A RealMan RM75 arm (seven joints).
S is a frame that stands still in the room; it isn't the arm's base.
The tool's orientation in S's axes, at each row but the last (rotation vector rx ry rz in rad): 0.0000, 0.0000, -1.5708; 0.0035, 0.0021, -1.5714; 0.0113, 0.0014, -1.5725; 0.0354, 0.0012, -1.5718; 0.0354, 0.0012, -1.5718; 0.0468, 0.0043, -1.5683; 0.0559, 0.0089, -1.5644; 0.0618, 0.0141, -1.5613; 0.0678, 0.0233, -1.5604; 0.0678, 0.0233, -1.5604
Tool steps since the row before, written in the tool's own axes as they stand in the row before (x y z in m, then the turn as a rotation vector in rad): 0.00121, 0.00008, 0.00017, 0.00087, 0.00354, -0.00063; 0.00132, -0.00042, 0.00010, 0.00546, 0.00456, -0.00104; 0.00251, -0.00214, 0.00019, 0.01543, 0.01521, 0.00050; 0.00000, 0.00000, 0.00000, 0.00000, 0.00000, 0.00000; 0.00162, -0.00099, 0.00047, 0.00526, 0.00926, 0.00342; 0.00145, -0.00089, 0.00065, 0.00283, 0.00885, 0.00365; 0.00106, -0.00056, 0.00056, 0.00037, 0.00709, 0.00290; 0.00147, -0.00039, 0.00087, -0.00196, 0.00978, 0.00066; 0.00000, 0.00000, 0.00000, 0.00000, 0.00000, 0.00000; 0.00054, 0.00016, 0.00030, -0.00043, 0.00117, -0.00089
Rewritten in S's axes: 0.00008, -0.00121, 0.00017, 0.00354, -0.00087, -0.00063; -0.00042, -0.00132, 0.00009, 0.00456, -0.00546, -0.00106; -0.00215, -0.00251, 0.00016, 0.01518, -0.01546, 0.00047; 0.00000, 0.00000, 0.00000, 0.00000, 0.00000, 0.00000; -0.00100, -0.00163, 0.00041, 0.00918, -0.00535, 0.00350; -0.00090, -0.00147, 0.00058, 0.00876, -0.00293, 0.00379; -0.00057, -0.00109, 0.00050, 0.00700, -0.00045, 0.00309; -0.00040, -0.00151, 0.00079, 0.00974, 0.00201, 0.00105; 0.00000, 0.00000, 0.00000, 0.00000, 0.00000, 0.00000; 0.00016, -0.00056, 0.00027, 0.00119, 0.00049, -0.00083
